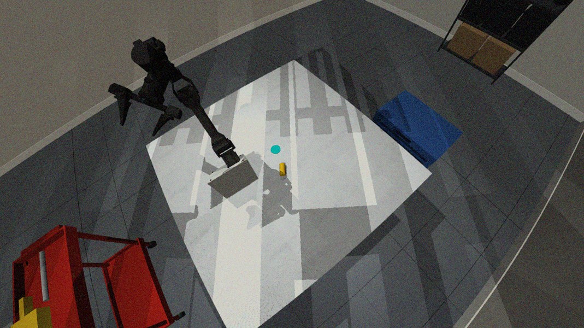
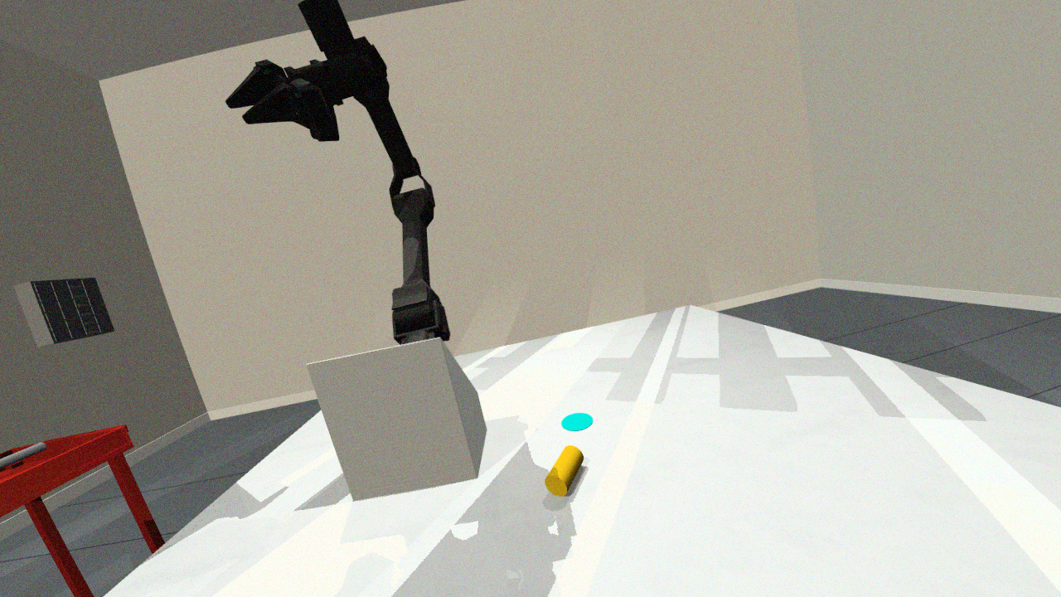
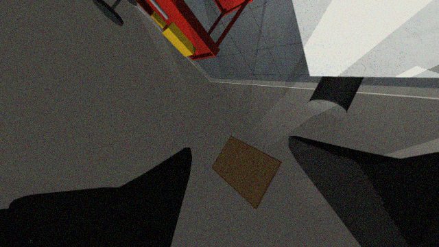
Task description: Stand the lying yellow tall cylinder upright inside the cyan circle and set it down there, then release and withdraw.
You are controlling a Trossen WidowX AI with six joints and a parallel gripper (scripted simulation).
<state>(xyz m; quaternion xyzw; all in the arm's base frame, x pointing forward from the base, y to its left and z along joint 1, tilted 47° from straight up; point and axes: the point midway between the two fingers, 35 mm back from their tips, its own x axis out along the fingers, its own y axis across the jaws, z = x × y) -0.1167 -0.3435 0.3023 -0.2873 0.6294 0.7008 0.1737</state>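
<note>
Right now my gripper tip is 370 mm short of the yellow tall cylinder, 60 mm to the left of it and 600 mm above it. The rest, counted from my gripper tip: cyan circle (400 mm ahead, 90 mm to the left, 610 mm below).
</note>
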